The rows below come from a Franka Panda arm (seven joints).
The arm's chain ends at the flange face. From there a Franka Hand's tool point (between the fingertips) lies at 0.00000 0.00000 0.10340 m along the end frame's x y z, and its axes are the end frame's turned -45 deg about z.
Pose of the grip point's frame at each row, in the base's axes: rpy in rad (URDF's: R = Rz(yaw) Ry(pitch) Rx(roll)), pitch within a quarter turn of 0, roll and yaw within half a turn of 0; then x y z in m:
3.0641, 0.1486, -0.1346, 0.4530, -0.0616, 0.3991
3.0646, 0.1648, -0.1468, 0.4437, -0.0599, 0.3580
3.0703, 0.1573, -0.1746, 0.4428, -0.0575, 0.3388
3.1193, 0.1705, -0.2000, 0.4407, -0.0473, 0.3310
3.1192, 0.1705, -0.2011, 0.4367, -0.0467, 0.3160
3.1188, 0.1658, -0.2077, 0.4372, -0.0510, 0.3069
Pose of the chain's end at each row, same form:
2.9819, 0.0506, -0.9183, 0.4692, -0.0557, 0.5011
2.9708, 0.0624, -0.9312, 0.4616, -0.0545, 0.4597
2.9801, 0.0611, -0.9593, 0.4600, -0.0531, 0.4407
3.0049, 0.1046, -0.9907, 0.4583, -0.0485, 0.4329
3.0048, 0.1046, -0.9918, 0.4543, -0.0479, 0.4179
3.0079, 0.1010, -0.9980, 0.4544, -0.0522, 0.4089

